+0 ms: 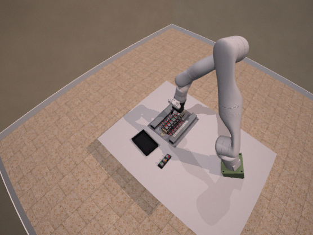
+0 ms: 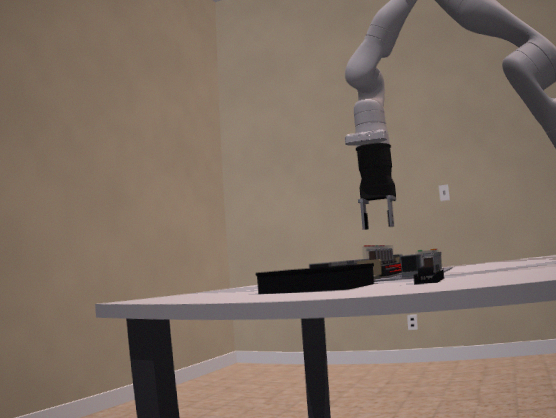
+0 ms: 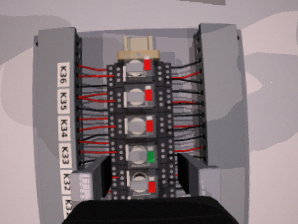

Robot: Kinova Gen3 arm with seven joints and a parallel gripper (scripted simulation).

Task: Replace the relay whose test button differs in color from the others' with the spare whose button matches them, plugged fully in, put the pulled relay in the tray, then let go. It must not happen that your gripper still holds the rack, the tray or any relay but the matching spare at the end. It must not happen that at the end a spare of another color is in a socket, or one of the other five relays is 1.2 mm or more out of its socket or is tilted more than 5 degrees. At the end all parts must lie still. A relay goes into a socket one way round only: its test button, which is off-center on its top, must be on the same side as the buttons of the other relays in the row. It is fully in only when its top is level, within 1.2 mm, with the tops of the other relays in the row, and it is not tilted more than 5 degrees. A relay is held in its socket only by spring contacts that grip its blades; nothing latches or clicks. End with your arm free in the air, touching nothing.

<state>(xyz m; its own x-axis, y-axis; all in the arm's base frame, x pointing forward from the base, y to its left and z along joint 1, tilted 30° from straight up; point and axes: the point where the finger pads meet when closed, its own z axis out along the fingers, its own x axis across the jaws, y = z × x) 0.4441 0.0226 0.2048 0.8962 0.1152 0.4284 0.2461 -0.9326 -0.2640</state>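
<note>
Now: hand 12 cm above the relay panel and 1 cm to the left of it. The rest, counted from my hand: spare holder (22 cm to the left, 21 cm behind, 11 cm below); red wiring (10 cm below, 5 cm behind); black tray (27 cm to the left, 11 cm below, 3 cm behind).
</note>
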